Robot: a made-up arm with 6 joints.
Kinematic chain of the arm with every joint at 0, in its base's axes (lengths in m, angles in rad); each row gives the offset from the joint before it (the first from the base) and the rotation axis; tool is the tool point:
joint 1: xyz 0 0 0.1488 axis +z
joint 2: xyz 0 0.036 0 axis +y
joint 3: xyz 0 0 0.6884 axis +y
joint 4: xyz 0 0 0.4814 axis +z
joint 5: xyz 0 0 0 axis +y
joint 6: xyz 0 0 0.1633 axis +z
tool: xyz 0 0 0
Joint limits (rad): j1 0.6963..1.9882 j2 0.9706..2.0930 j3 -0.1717..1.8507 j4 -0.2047..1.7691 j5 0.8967..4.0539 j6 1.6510..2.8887
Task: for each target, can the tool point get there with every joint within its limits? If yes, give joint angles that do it. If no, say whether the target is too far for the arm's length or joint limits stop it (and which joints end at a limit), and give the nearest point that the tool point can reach.
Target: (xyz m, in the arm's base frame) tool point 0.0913 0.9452 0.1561
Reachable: yes | joints 1.5278 1.2750 0.9781 1.2109 3.7437 1.8576
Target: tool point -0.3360 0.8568 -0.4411
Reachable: yes | joints 1.8538 1.8522 0.3915 0.3010 1.7761 2.6079
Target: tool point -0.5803 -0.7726 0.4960
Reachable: no: joint limits stop it (at a limit: joint 1, joint 2, joint 3) | nearest point -0.1833 0.1064 -0.4170 | short by 1.328 m
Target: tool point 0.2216 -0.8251 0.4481
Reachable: no: joint limits stop it (at a limit: joint 1, joint 2, joint 3, joint 4) | nearest point 0.4278 0.3683 0.1233 | short by 1.254 m
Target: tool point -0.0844 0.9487 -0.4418
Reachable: yes | joints 1.4578 1.9110 0.4635 1.2828 1.7205 2.6734
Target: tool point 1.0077 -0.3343 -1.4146
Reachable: no: too far | nearest point 0.4371 0.3785 -0.7908 | short by 1.106 m
